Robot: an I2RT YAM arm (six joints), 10 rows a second.
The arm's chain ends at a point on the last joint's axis. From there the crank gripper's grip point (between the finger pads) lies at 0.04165 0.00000 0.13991 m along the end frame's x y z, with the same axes.
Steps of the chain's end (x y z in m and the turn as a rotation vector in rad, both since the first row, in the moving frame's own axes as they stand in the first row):
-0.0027, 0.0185, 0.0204, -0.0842, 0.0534, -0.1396
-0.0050, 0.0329, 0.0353, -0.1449, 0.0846, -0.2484
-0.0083, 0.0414, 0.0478, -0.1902, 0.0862, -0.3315
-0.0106, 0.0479, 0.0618, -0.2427, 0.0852, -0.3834
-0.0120, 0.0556, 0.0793, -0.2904, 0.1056, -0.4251
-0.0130, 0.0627, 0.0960, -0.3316, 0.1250, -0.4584
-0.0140, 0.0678, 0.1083, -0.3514, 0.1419, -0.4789
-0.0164, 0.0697, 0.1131, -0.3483, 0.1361, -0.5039
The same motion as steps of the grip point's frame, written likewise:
0.0051, 0.0238, 0.0177, -0.0842, 0.0534, -0.1396
0.0077, 0.0410, 0.0306, -0.1449, 0.0846, -0.2484
0.0054, 0.0516, 0.0426, -0.1902, 0.0862, -0.3315
0.0041, 0.0626, 0.0557, -0.2427, 0.0852, -0.3834
0.0066, 0.0738, 0.0711, -0.2904, 0.1056, -0.4251
0.0093, 0.0838, 0.0856, -0.3316, 0.1250, -0.4584
0.0110, 0.0896, 0.0964, -0.3514, 0.1419, -0.4789
0.0078, 0.0901, 0.1019, -0.3483, 0.1361, -0.5039

